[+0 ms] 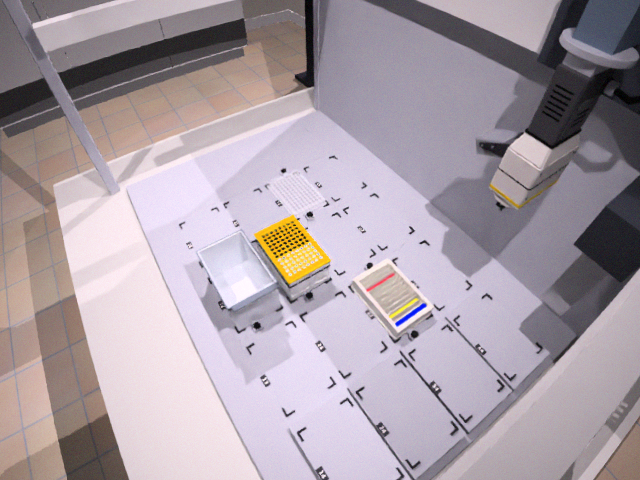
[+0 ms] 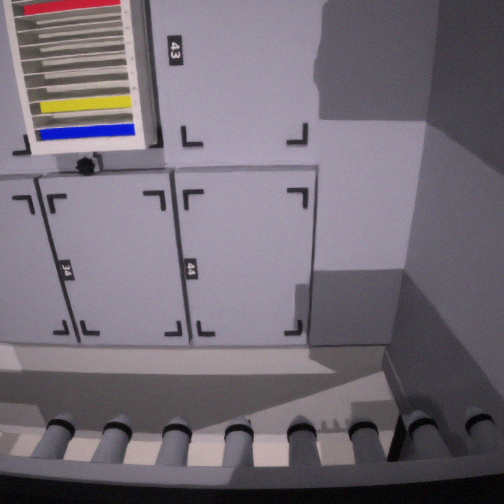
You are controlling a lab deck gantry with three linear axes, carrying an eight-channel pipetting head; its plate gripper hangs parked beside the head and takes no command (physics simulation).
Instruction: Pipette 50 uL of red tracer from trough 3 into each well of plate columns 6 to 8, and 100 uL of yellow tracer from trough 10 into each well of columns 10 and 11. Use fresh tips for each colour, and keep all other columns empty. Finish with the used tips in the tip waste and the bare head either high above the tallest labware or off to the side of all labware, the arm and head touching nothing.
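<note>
The pipetting head [image 1: 535, 167] hangs high at the right, off to the side of the labware. Its nozzles [image 2: 239, 440] are bare. My plate gripper [image 1: 488, 146] is a small dark shape beside the head; its opening cannot be made out. The trough reservoir [image 1: 356, 285] [image 2: 100, 146] holds red tracer [image 1: 380, 282] [image 2: 72, 7], yellow tracer [image 1: 404, 308] [image 2: 86, 105] and blue liquid [image 1: 411, 314] [image 2: 87, 132]. The orange tip rack [image 1: 293, 249] shows dark holes in its back half and pale tips in its front half. The clear well plate [image 1: 296, 192] shows no colour; single wells are too small to judge.
An open pale-blue waste bin [image 1: 219, 258] stands left of the tip rack; its visible floor shows no tips. A tall back wall [image 1: 392, 103] rises behind the deck. A slanting post [image 1: 77, 113] stands at the left edge, and dark blocks [image 1: 612, 237] are at the right.
</note>
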